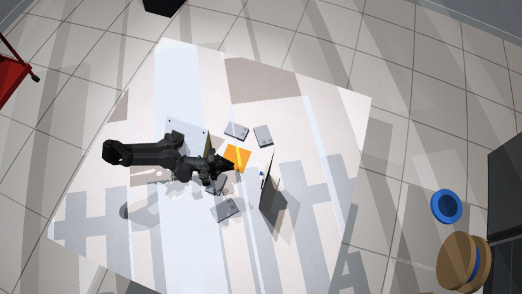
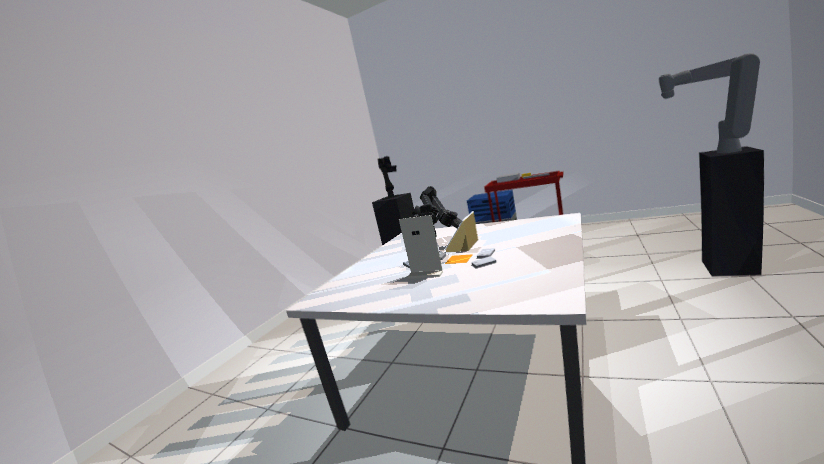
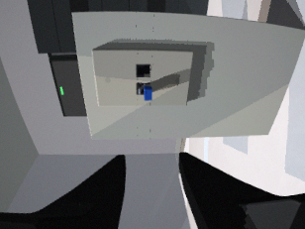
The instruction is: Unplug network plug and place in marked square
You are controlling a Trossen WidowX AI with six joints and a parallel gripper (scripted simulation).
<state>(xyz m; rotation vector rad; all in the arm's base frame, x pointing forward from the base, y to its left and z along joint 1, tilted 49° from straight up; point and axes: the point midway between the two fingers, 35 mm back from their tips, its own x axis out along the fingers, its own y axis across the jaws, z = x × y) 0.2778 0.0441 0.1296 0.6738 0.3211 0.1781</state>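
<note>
Now: the network plug 12 cm ahead of my gripper tip and 2 cm to the left of it. Round my gripper tip: upright panel: 14 cm ahead, 1 cm to the left, 8 cm below; orange marked square: 5 cm behind, 12 cm to the left, 21 cm below.
</note>
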